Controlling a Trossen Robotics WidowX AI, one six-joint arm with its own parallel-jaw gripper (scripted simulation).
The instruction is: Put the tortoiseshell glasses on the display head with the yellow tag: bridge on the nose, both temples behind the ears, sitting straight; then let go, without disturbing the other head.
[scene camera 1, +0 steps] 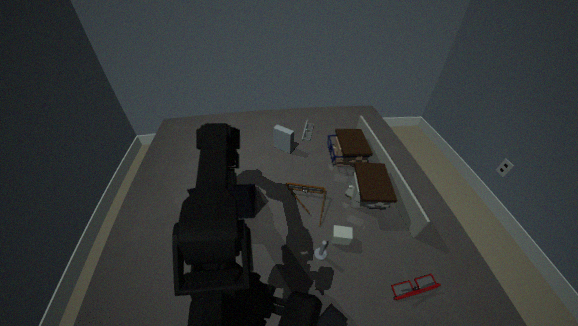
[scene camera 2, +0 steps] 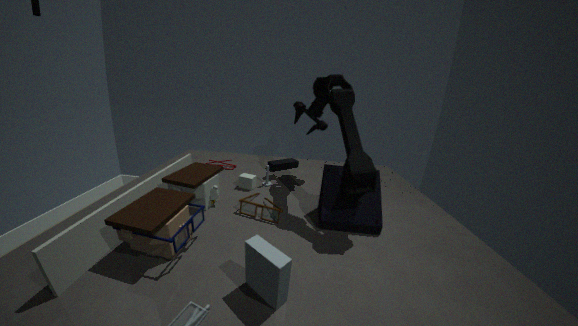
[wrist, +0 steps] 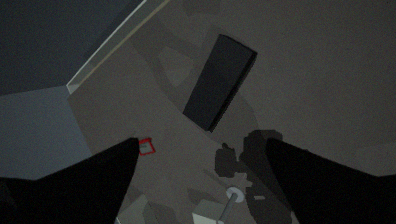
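Labels:
Display head [scene camera 1: 349,142] at 0.91 m from the lens; long wall [scene camera 1: 412,213] at 0.82 m from the lens; a display head [scene camera 1: 371,187] at 0.76 m from the lens.

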